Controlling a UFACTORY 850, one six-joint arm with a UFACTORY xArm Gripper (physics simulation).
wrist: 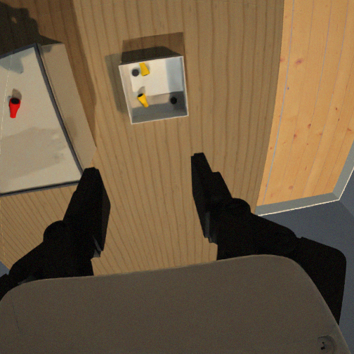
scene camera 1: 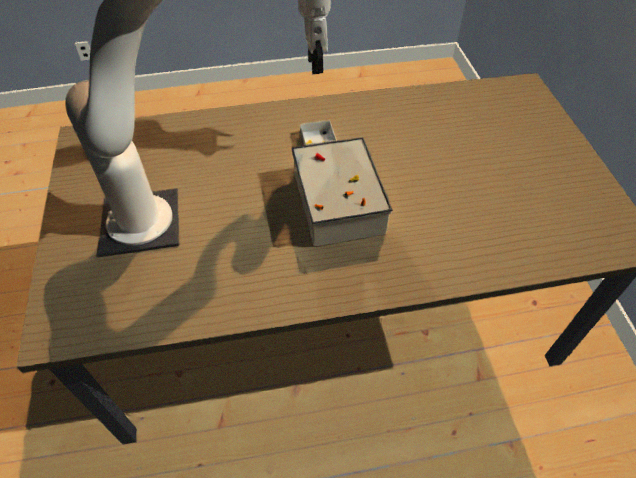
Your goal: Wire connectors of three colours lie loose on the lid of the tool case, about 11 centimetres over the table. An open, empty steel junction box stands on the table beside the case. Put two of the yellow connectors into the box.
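The steel junction box (scene camera 1: 333, 132) (wrist: 159, 119) stands on the table beside the case. Two yellow connectors lie apart on its floor in the wrist view: one yellow connector (wrist: 144, 69) near a dark round hole, another yellow connector (wrist: 143, 100) closer to the gripper side. On the case lid (scene camera 1: 334, 179) (wrist: 40, 150) lie a yellow connector (scene camera 1: 354, 178), a red connector (scene camera 1: 319, 156) (wrist: 14, 107) and three orange connectors (scene camera 1: 349, 193) (scene camera 1: 362, 201) (scene camera 1: 319, 206). My gripper (scene camera 1: 317, 71) (wrist: 147, 179) is open and empty, high above the table and the box.
The tool case (scene camera 1: 349, 228) (wrist: 67, 95) stands directly beside the box, its lid higher than the box rim. The wooden table (scene camera 1: 488, 179) (wrist: 225, 100) extends around both. The arm's base stands on a dark plate (scene camera 1: 172, 241) at the left. A wall is behind the table.
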